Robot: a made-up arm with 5 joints.
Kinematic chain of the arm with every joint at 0, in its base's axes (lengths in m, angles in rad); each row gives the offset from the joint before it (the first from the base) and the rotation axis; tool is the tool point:
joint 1: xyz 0 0 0.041 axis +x
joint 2: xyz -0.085 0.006 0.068 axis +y
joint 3: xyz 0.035 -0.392 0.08 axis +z
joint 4: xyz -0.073 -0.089 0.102 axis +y
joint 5: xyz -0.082 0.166 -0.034 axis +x
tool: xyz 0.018 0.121 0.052
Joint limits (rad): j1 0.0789..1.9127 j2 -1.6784..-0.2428 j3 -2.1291..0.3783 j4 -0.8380..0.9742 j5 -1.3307..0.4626
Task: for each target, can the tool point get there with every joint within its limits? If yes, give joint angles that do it. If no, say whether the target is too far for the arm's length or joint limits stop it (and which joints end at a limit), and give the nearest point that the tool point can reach.
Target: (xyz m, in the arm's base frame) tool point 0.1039 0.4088 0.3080
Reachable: no: joint limits stop it (at a limit: joint 1, joint 2, joint 4) | nearest point -0.0294 -0.1386 0.2762 | short by 0.564 m
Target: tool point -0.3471 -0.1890 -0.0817
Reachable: yes | joints 0.6360 -1.3408 0.1099 0.1370 0.3107
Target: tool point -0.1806 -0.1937 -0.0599
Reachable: yes | joints 1.0994 -0.3936 -0.0591 -0.2867 -0.7307
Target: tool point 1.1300 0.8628 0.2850
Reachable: no: too far | nearest point 0.1242 -0.0441 -0.3122 | short by 1.480 m
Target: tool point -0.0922 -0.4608 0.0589
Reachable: yes | joints 0.8723 -1.0303 -1.7318 -0.6842 0.0346
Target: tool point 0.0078 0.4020 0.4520
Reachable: no: joint limits stop it (at a limit: joint 1, joint 2, joint 4) | nearest point -0.0508 -0.1363 0.2837 | short by 0.567 m
